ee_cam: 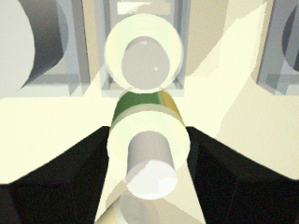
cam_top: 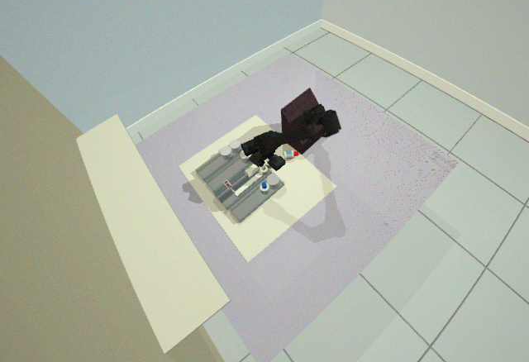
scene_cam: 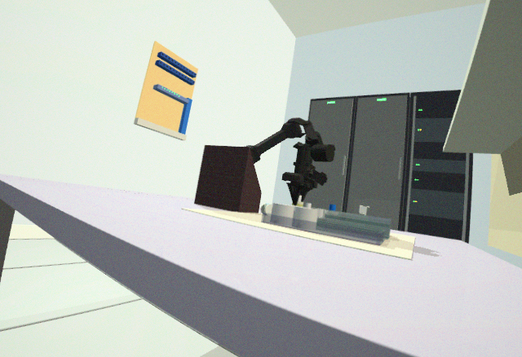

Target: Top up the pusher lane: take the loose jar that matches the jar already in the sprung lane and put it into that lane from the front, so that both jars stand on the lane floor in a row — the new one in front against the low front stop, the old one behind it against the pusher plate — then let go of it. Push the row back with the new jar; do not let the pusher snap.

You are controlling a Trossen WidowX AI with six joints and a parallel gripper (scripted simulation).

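Right now the sprung lane is 180 mm ahead of my gripper tip and 40 mm below it.
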